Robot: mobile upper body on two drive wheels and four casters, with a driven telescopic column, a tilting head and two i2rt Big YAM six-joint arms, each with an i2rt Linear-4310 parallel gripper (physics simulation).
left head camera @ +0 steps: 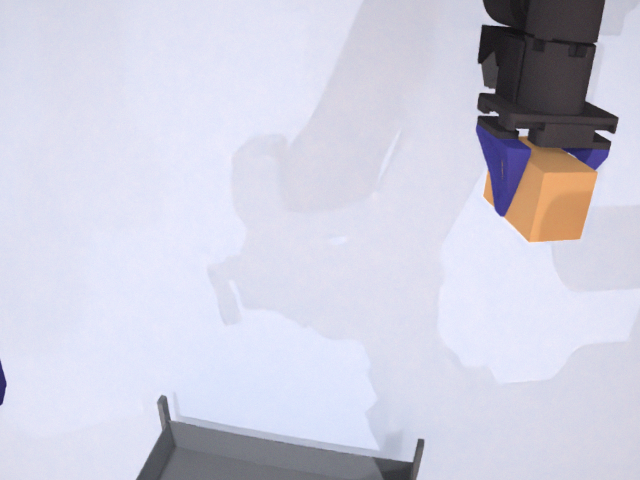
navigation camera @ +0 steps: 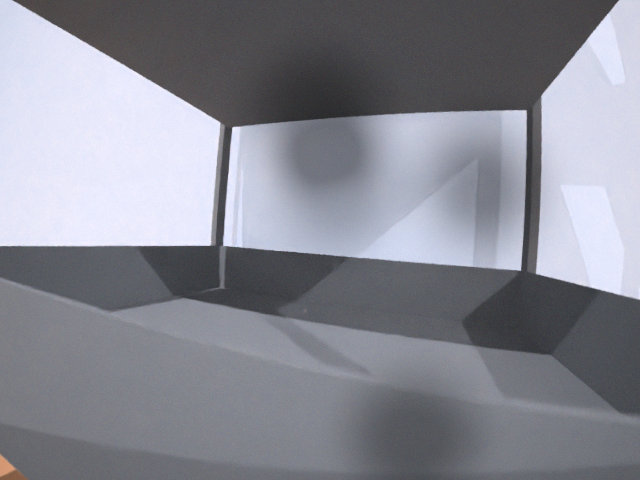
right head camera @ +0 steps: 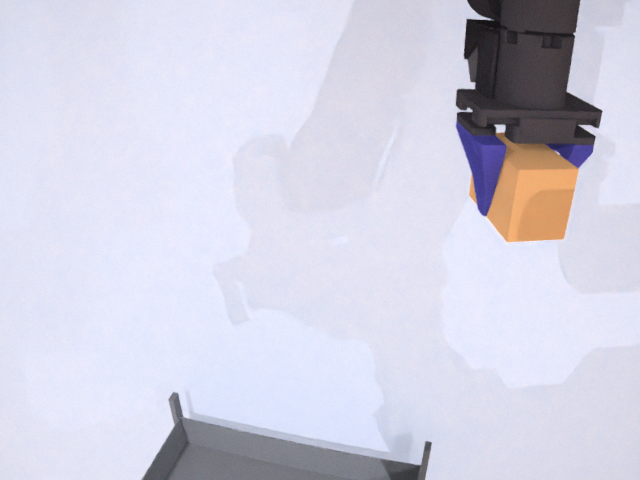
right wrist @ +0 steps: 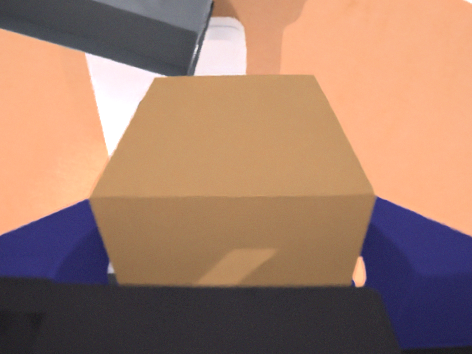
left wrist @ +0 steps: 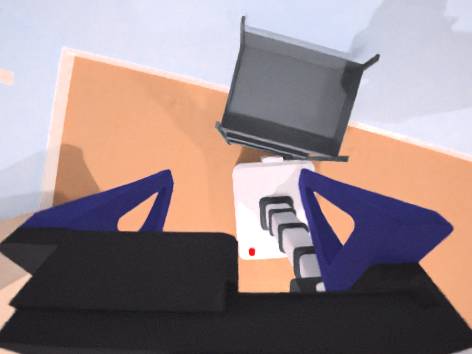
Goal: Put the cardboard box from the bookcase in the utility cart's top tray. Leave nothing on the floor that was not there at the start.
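Places are measured from the left arm's base along level axes (x right, y down, z ahead), in centimetres.
Pixels of known places: left gripper, fingertip midpoint: (left wrist: pixel 235 176); right gripper, fingertip midpoint: (left head camera: pixel 525 213).
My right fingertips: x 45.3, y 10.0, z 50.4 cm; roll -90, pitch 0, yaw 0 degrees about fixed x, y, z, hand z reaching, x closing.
For each thing: its top centre in the pictures, then the offset to it from my right fingertips. "spot": a spot on its surface instead.
- cardboard box, top centre: (right wrist: pixel 237 337) (right head camera: pixel 524 148) (left head camera: pixel 543 152) dx +0.0, dy -6.0, dz -0.6 cm
- tray's underside, surface spot: (navigation camera: pixel 387 51) spot: dx -18.3, dy +86.3, dz +7.4 cm
The cardboard box (left head camera: pixel 566 206) (right head camera: pixel 542 206) (right wrist: pixel 235 140) is held off the floor, to the right of the utility cart in the head views. My right gripper (right wrist: pixel 232 225) is shut on it, one blue finger on each side. The cart's top tray (left head camera: pixel 289 445) (right head camera: pixel 299 445) (left wrist: pixel 295 95) is grey, with low walls and corner posts. In the left wrist view its inside shows no object. In the right wrist view a tray edge (right wrist: pixel 125 42) shows at the upper left, beyond the box. My left gripper (left wrist: pixel 235 176) is open and empty.
The cart stands close in front of my white base (left wrist: pixel 250 190) (right wrist: pixel 110 100), beside a pale wall (left head camera: pixel 129 155). A white baseboard (left wrist: pixel 145 70) runs behind it. A cart tray (navigation camera: pixel 206 356) fills the lower navigation view, under another tray's underside (navigation camera: pixel 387 51); which tray is unclear.
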